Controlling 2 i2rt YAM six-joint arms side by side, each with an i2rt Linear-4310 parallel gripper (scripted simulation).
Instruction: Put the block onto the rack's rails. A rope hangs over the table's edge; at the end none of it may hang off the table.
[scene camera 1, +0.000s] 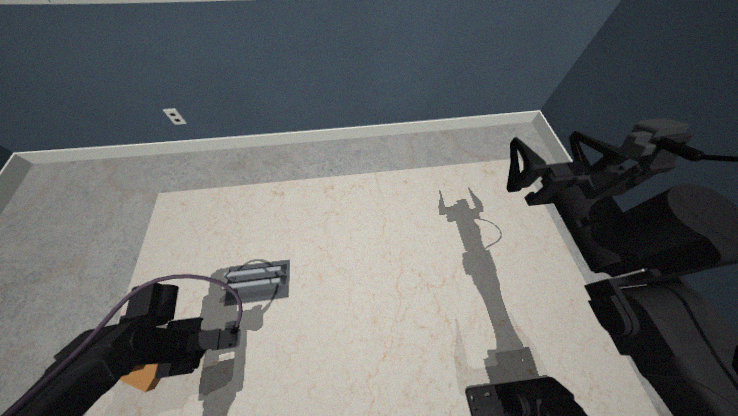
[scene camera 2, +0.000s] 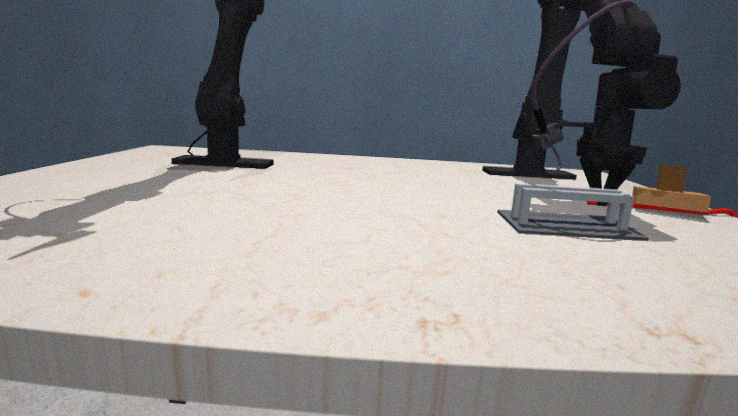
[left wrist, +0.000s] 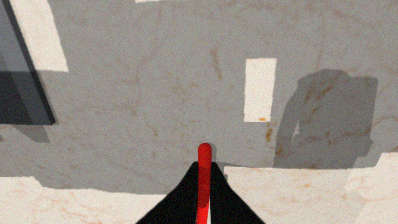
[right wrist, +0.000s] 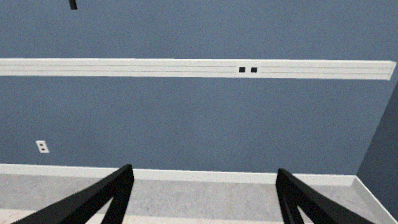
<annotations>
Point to a grey rack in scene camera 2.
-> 540, 223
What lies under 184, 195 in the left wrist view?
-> The left gripper.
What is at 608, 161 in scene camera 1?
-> The right gripper.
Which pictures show the left gripper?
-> Scene camera 1, scene camera 2 and the left wrist view only.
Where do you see the left gripper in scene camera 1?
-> At 204, 346
</annotations>
